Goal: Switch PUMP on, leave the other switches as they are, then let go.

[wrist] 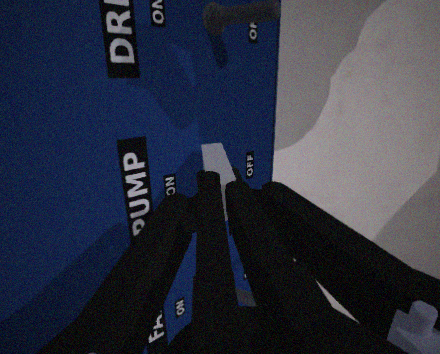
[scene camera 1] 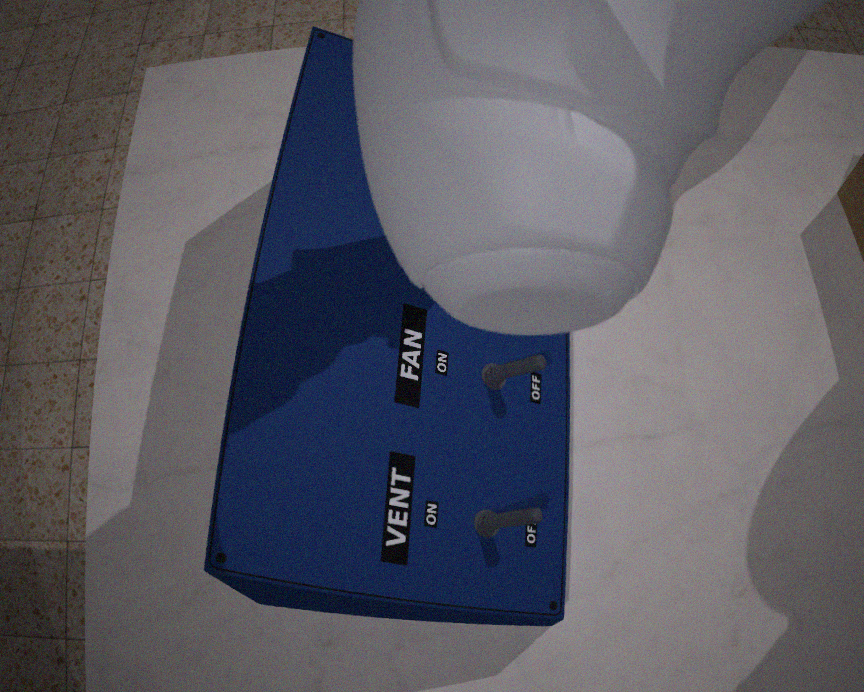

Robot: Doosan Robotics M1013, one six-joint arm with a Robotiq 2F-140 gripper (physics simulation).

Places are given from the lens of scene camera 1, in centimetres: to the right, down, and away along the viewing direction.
fan lever (scene camera 1: 535, 363): 8, 1, 59
vent lever (scene camera 1: 528, 516): 7, 12, 54
